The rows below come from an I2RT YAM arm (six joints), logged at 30 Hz.
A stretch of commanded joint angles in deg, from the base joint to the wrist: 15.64 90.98 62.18 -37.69 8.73 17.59; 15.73 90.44 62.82 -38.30 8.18 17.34; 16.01 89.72 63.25 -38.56 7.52 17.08; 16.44 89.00 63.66 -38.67 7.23 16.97; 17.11 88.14 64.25 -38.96 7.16 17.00; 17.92 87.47 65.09 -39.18 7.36 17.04; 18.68 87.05 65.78 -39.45 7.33 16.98; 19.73 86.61 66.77 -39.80 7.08 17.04; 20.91 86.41 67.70 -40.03 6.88 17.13; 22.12 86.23 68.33 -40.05 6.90 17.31; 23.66 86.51 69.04 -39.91 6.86 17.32; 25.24 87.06 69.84 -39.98 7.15 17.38; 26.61 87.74 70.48 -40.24 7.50 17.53; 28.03 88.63 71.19 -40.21 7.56 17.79; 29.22 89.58 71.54 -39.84 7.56 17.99; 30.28 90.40 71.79 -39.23 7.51 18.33; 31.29 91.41 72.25 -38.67 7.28 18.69; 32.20 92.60 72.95 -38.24 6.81 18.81; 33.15 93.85 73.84 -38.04 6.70 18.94; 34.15 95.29 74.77 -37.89 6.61 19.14; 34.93 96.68 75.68 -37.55 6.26 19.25; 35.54 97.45 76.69 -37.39 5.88 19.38; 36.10 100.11 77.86 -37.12 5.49 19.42
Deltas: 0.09 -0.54 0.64 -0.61 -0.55 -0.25; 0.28 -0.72 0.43 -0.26 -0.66 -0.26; 0.43 -0.72 0.41 -0.11 -0.29 -0.11; 0.67 -0.86 0.59 -0.29 -0.07 0.03; 0.81 -0.67 0.84 -0.22 0.20 0.04; 0.76 -0.42 0.69 -0.27 -0.03 -0.06; 1.05 -0.44 0.99 -0.35 -0.25 0.06; 1.18 -0.20 0.93 -0.23 -0.20 0.09; 1.21 -0.18 0.63 -0.02 0.02 0.18; 1.54 0.28 0.71 0.14 -0.04 0.01; 1.58 0.55 0.80 -0.07 0.29 0.06; 1.37 0.68 0.64 -0.26 0.35 0.15; 1.42 0.89 0.71 0.03 0.06 0.26; 1.19 0.95 0.35 0.37 0.00 0.20; 1.06 0.82 0.25 0.61 -0.05 0.34; 1.01 1.01 0.46 0.56 -0.23 0.36; 0.91 1.19 0.70 0.43 -0.47 0.12; 0.95 1.25 0.89 0.20 -0.11 0.13; 1.00 1.44 0.93 0.15 -0.09 0.20; 0.78 1.39 0.91 0.34 -0.35 0.11; 0.61 0.77 1.01 0.16 -0.38 0.13; 0.56 2.66 1.17 0.27 -0.39 0.04
